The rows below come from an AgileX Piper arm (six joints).
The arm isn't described. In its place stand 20 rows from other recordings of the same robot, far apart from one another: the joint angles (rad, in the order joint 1, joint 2, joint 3, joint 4, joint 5, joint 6), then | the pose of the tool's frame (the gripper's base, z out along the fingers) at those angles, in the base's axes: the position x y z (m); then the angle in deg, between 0 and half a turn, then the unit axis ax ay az.
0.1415, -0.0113, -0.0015, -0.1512, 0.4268, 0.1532 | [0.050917, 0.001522, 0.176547, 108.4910, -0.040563, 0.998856, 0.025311]
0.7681, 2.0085, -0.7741, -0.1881, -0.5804, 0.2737 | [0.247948, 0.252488, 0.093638, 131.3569, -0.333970, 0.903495, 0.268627]
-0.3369, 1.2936, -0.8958, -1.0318, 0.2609, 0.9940 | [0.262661, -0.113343, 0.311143, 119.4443, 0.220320, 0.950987, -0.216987]
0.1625, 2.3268, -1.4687, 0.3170, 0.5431, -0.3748 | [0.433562, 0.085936, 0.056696, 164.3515, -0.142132, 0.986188, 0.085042]
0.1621, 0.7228, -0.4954, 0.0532, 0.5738, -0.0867 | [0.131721, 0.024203, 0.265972, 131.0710, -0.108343, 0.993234, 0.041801]
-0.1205, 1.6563, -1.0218, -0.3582, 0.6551, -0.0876 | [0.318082, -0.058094, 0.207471, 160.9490, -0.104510, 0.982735, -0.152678]
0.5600, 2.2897, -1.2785, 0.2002, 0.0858, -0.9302 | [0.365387, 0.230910, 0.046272, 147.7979, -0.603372, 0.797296, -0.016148]
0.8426, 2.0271, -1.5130, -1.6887, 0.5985, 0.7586 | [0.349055, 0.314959, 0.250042, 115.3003, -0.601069, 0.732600, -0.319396]
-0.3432, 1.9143, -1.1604, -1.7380, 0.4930, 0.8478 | [0.371378, -0.177806, 0.194173, 151.0214, -0.133901, 0.879210, -0.457231]
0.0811, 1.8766, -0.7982, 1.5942, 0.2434, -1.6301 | [0.323523, 0.048293, 0.109304, 147.0415, -0.094053, 0.987304, 0.128006]
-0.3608, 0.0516, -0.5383, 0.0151, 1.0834, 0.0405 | [-0.001401, 0.001826, 0.286352, 119.8933, 0.198222, 0.976496, -0.084635]
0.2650, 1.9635, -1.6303, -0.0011, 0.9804, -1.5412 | [0.408283, 0.110715, 0.243729, 164.2128, -0.781176, 0.615679, -0.103452]
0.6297, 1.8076, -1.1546, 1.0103, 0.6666, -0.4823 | [0.272253, 0.257345, 0.209004, 166.1549, -0.180956, 0.910592, 0.371587]
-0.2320, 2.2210, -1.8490, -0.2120, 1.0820, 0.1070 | [0.451045, -0.123932, 0.187665, 169.1050, 0.128111, 0.986229, -0.104590]
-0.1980, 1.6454, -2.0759, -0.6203, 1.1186, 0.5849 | [0.318196, -0.112367, 0.506735, 120.7549, 0.380389, 0.891459, -0.246182]
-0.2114, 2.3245, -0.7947, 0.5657, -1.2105, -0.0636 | [0.333297, -0.118212, 0.033980, 110.4309, 0.358167, 0.892905, -0.272832]
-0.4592, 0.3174, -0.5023, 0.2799, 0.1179, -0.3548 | [0.063324, -0.028012, 0.350769, 85.1343, 0.164327, 0.945004, -0.282780]
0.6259, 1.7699, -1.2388, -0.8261, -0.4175, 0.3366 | [0.320811, 0.265377, 0.291211, 101.7545, -0.602046, 0.766979, 0.221998]
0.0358, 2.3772, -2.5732, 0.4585, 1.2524, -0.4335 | [0.512493, 0.056632, 0.315300, 141.7378, -0.224779, 0.958489, 0.175426]
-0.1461, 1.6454, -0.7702, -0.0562, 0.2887, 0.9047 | [0.291817, -0.044411, 0.159389, 153.1250, 0.478333, 0.874585, 0.079361]
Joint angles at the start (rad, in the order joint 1, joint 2, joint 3, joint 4, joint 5, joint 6): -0.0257, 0.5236, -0.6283, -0.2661, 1.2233, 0.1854
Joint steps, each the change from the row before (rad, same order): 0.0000, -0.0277, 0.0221, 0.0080, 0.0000, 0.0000; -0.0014, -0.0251, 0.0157, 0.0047, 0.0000, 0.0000; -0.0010, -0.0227, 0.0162, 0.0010, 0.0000, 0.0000; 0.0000, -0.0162, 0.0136, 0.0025, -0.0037, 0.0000; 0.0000, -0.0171, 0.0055, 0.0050, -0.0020, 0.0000; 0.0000, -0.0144, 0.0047, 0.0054, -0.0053, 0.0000; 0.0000, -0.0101, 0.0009, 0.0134, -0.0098, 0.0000; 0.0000, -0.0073, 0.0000, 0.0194, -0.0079, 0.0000; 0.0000, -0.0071, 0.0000, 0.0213, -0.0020, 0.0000; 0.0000, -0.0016, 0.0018, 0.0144, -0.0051, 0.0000; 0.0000, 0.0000, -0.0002, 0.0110, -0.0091, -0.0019; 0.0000, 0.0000, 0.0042, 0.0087, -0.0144, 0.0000; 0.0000, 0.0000, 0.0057, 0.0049, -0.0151, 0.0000; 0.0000, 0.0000, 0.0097, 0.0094, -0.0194, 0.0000
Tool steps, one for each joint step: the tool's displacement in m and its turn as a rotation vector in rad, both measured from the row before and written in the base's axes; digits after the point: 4 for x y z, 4 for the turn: -0.0047, 0.0008, -0.0049, 0.0077, -0.0058, 0.0015; -0.0041, 0.0004, -0.0032, 0.0044, -0.0095, -0.0005; -0.0036, 0.0001, -0.0035, 0.0008, -0.0065, -0.0008; -0.0022, 0.0003, -0.0030, 0.0021, -0.0062, 0.0014; -0.0024, 0.0005, -0.0008, 0.0044, -0.0137, 0.0016; -0.0017, 0.0005, -0.0006, 0.0045, -0.0150, 0.0025; -0.0007, 0.0012, 0.0004, 0.0119, -0.0191, 0.0054; -0.0004, 0.0017, 0.0004, 0.0179, -0.0155, 0.0064; -0.0008, 0.0018, 0.0001, 0.0202, -0.0096, 0.0058; 0.0002, 0.0012, -0.0004, 0.0135, -0.0052, 0.0046; 0.0007, 0.0009, 0.0004, 0.0088, -0.0091, 0.0058; 0.0011, 0.0008, -0.0005, 0.0076, -0.0102, 0.0044; 0.0012, 0.0005, -0.0009, 0.0039, -0.0093, 0.0034; 0.0015, 0.0008, -0.0019, 0.0082, -0.0097, 0.0049
